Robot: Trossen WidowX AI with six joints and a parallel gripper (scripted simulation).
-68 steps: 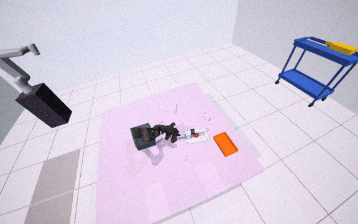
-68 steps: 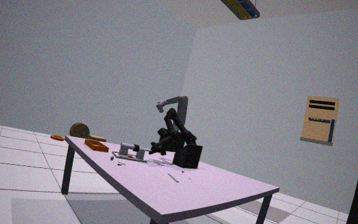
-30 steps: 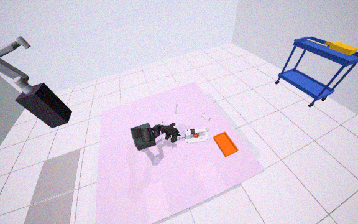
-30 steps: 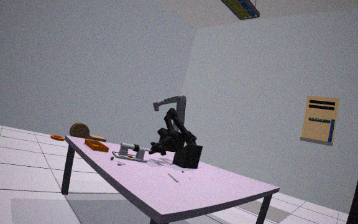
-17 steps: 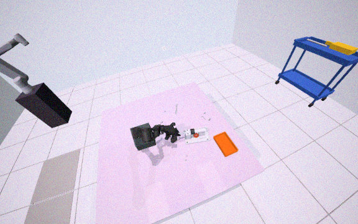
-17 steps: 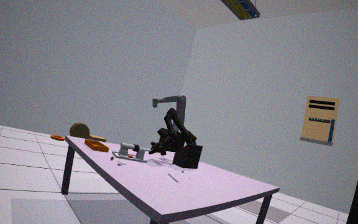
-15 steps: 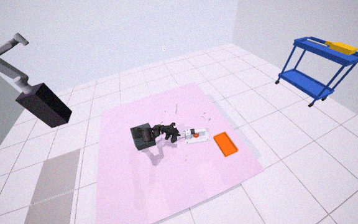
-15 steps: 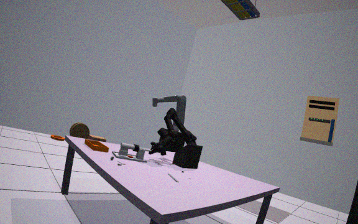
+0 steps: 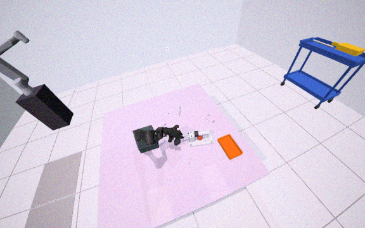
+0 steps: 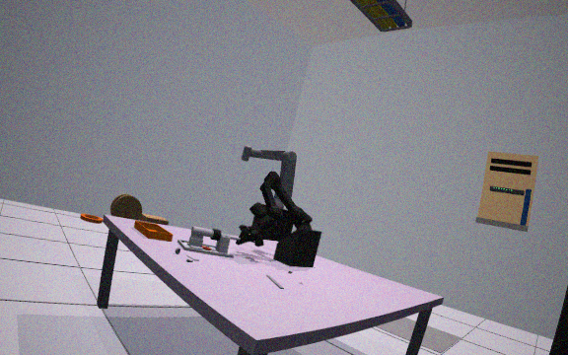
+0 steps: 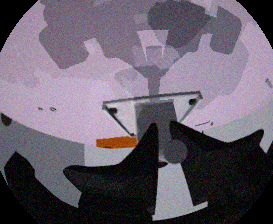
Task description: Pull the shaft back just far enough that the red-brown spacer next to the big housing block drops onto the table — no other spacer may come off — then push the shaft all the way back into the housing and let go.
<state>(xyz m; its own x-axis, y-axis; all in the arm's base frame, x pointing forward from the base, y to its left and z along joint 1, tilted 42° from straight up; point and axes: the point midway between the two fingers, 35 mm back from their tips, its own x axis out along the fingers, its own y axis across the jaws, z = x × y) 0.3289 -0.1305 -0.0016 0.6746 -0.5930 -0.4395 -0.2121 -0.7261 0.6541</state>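
My gripper tip is now 50 mm short of the shaft, 10 mm to the left of it and 30 mm below it. Round my gripper tip: orange tray 340 mm ahead, 210 mm to the right, 40 mm below.
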